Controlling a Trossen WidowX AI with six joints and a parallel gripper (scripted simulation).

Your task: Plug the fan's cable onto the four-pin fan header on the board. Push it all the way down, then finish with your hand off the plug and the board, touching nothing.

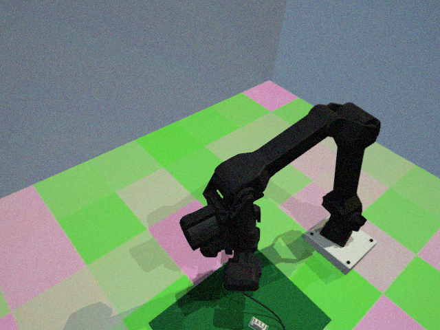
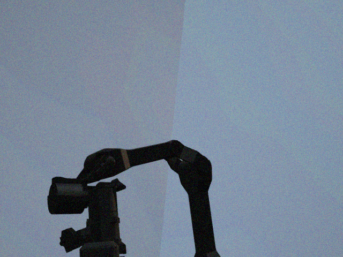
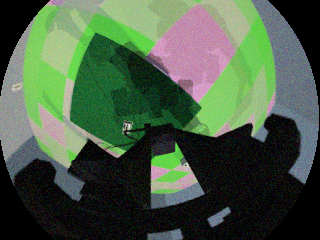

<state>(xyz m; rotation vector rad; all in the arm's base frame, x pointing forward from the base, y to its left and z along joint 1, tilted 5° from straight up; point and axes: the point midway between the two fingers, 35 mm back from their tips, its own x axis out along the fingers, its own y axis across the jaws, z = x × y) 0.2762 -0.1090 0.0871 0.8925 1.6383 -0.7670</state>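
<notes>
My gripper tip is now 10 mm to the right of the black plug. Round my gripper tip: black fan: 110 mm ahead, 210 mm to the left, 30 mm below; header: 50 mm ahead, 70 mm to the left, 90 mm below; dark green board: 60 mm ahead, 40 mm to the left, 110 mm below.
</notes>
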